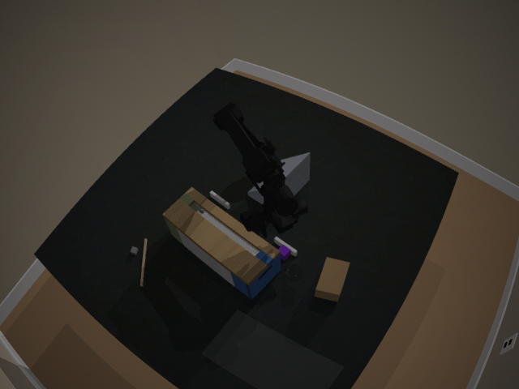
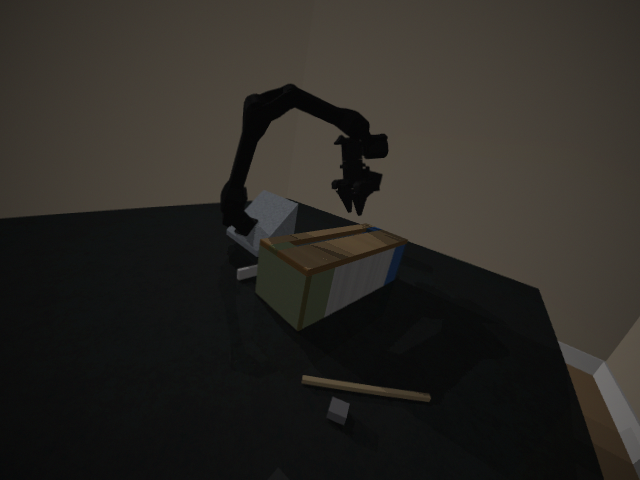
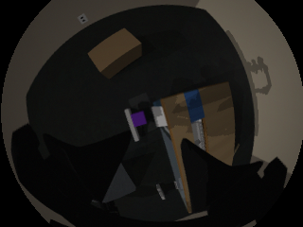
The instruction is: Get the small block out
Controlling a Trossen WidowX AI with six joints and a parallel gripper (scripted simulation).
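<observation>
Right now the purple block is 20 mm behind my gripper tip, 10 mm to the left of it and 140 mm below it. Also, from my gripper tip: long box (40 mm ahead, 150 mm to the right, 90 mm below); then wooden stick (270 mm ahead, 370 mm to the right, 150 mm below); then brown carton (10 mm behind, 210 mm to the left, 120 mm below).
</observation>
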